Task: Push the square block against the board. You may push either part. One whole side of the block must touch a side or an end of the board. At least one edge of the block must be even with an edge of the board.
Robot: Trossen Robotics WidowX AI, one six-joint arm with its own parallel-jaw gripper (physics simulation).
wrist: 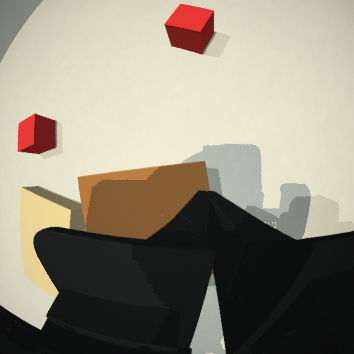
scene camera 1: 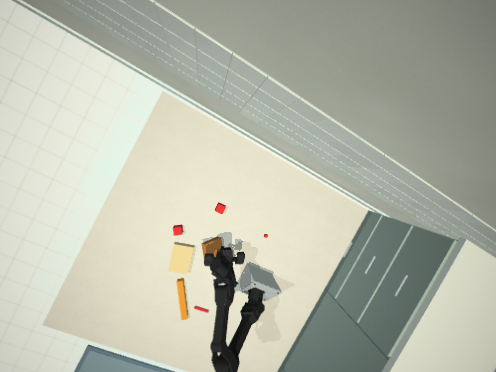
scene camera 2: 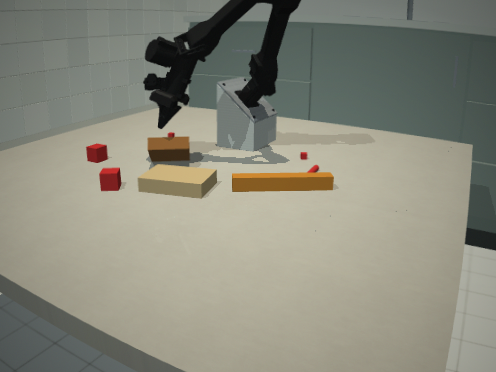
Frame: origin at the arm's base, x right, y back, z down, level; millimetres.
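Seen in the pictures: gripper, between the fingertips: [wrist: 204, 198] [scene camera 1: 221, 246] [scene camera 2: 159, 128]; arm's base, origin of its link: [scene camera 1: 256, 291] [scene camera 2: 246, 99].
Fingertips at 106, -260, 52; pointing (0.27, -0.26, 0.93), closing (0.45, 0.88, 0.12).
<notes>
Offsets run from my fingertips to a thing's top centre, as dx, dy, dz.
A brown block with a broad, squarish face @(-50, -21, +4) [scene camera 1: 211, 246] [scene camera 2: 168, 143] [wrist: 142, 200] is tilted, leaning over toward the pale slab; its dark lower face and a shadow below it show in scene view 2. A pale yellow slab @(-173, -135, +55) [scene camera 1: 181, 258] [scene camera 2: 177, 174] [wrist: 44, 232] lies flat, apart from the brown block. A long orange bar @(-370, -18, +55) [scene camera 1: 182, 299] [scene camera 2: 282, 182] lies flat in line with the slab, with a gap between them. Which one is the board I cannot tell for certain. My gripper [scene camera 1: 226, 251] [scene camera 2: 161, 126] [wrist: 204, 198] is shut and empty, its tips just above the brown block, hiding part of it in the wrist view.
Two red cubes @(+152, -95, +46) [scene camera 1: 220, 208] @(-48, -223, +46) [scene camera 1: 178, 230] [scene camera 2: 97, 153] [scene camera 2: 110, 179] [wrist: 190, 28] [wrist: 37, 134] lie beyond the slab and block. A red stick @(-385, +105, +72) [scene camera 1: 201, 309] [scene camera 2: 313, 169] lies near the orange bar. Small red cubes @(+139, +202, +70) [scene camera 2: 171, 135] @(-312, +220, +70) [scene camera 2: 303, 155] and the grey arm base [scene camera 1: 260, 281] [scene camera 2: 245, 122] stand behind.
</notes>
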